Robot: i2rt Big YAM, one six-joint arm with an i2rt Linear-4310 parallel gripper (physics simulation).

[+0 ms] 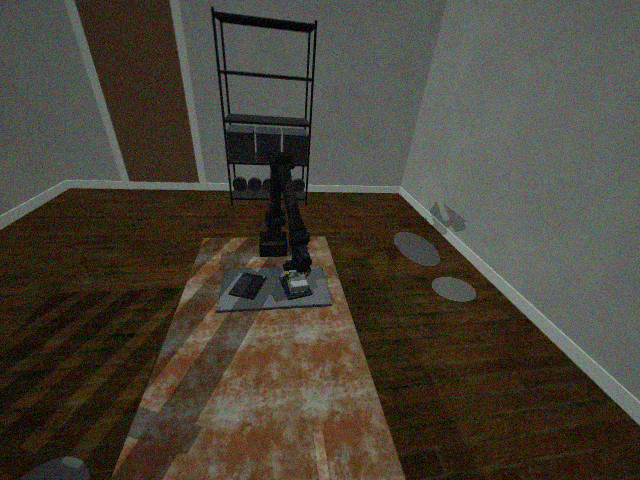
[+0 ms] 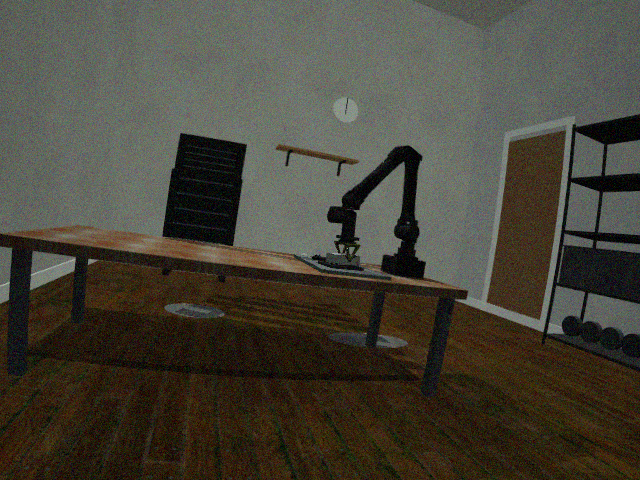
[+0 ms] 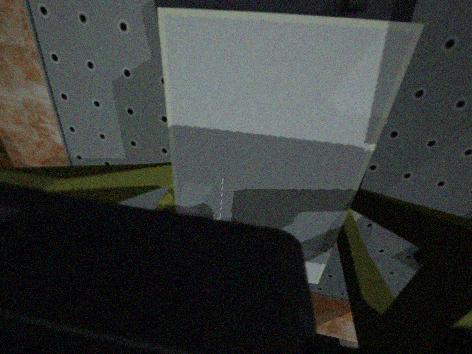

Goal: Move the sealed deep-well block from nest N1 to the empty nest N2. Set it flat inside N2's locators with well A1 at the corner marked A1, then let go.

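Frame: origin at the arm's base, x ahead, y left, z up, level; centimetres.
Seen in the pictures: gripper, fingertip midpoint: [image 1: 296, 279] [image 2: 345, 259] [image 3: 259, 182]; arm's base, link origin: [image 1: 274, 237] [image 2: 405, 258].
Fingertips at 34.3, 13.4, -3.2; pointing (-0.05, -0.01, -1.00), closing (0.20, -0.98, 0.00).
Note:
Pixels of each thing's top centre, then the offset from my fingertips to it, as dx, dy, dz. Level surfaces: height alone.
- sealed deep-well block, top centre: [image 3: 259, 192] [image 2: 343, 253] [image 1: 296, 276] +1.0, +0.2, +2.4
- grey perforated base plate, top centre: [image 3: 397, 190] [image 2: 337, 264] [image 1: 275, 285] +0.6, -10.3, -3.7
- wooden table, surface height: dz -5.0
- dark empty nest, top centre: [image 1: 247, 282] +1.5, -23.7, -1.6
The sealed deep-well block [image 1: 298, 286] [image 2: 340, 258] [image 3: 266, 76] is a pale block with a smooth grey-white seal on top. It sits at the right-hand nest of the grey perforated base plate [image 1: 273, 304] [image 2: 330, 269] [image 3: 95, 49] on the wooden table [image 1: 289, 387] [image 2: 154, 248]. My gripper [image 1: 295, 273] [image 2: 347, 251] [image 3: 259, 182] comes straight down on it, and its olive fingers are shut on the block's two sides. I cannot tell whether the block is lifted clear of its nest. The dark empty nest [image 1: 247, 285] lies on the plate's left half.
The arm's base [image 1: 272, 242] [image 2: 403, 264] stands on the table just behind the plate. A black shelf rack [image 1: 219, 77] [image 2: 610, 181] stands against the wall behind the table. Grey discs [image 1: 415, 248] lie on the floor to the right.

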